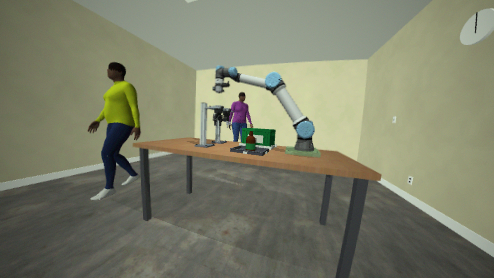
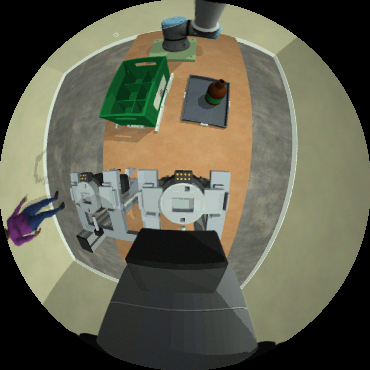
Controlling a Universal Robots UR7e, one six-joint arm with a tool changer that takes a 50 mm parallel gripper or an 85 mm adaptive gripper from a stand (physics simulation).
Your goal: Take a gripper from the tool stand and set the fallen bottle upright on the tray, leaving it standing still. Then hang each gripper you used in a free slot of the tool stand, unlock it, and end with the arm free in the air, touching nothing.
A tool stand [image 2: 112,222] is 25 cm from the lens.
